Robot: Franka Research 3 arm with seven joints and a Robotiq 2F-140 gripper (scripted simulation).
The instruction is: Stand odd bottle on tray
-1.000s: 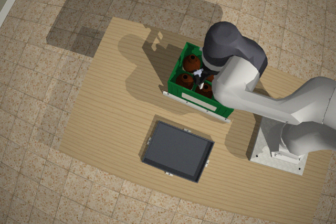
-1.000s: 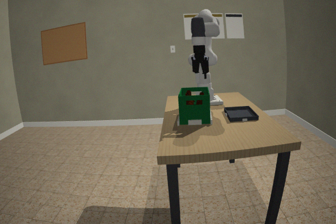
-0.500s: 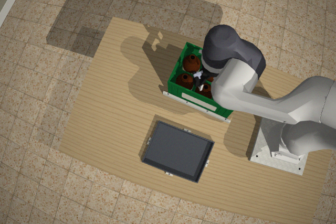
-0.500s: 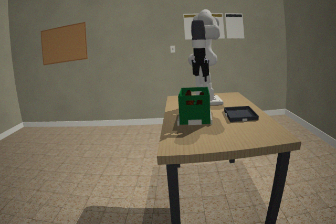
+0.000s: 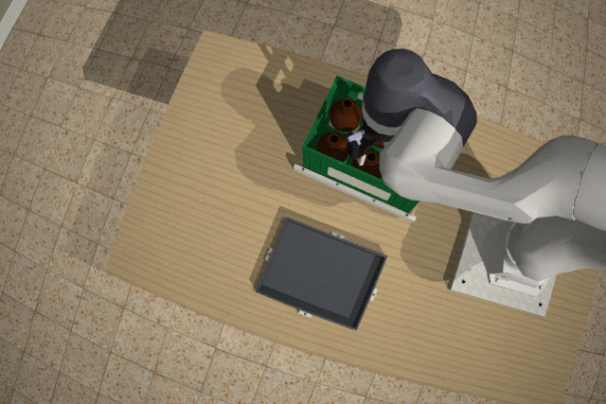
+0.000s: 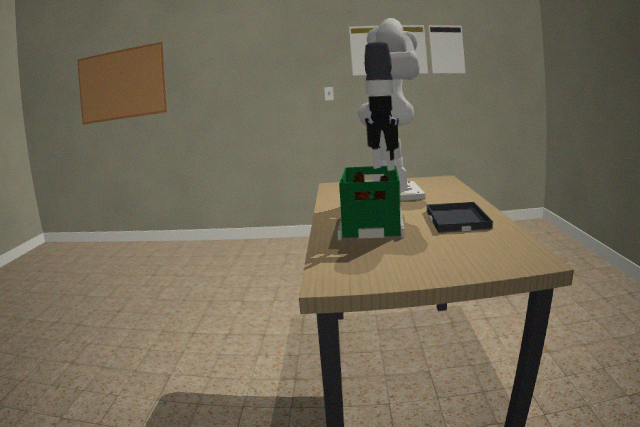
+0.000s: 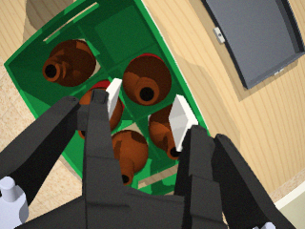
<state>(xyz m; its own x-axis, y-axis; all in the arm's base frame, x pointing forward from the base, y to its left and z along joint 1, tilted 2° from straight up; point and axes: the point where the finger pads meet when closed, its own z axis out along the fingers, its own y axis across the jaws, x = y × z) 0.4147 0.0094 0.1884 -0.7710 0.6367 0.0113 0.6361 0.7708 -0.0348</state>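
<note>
Now: the glass bottle 13 cm below my hand. The rest, counted from my hand: green crate 13 cm below, 5 cm to the right, 1 cm ahead; then dark grey tray 26 cm to the left, 21 cm below, 3 cm behind.
</note>
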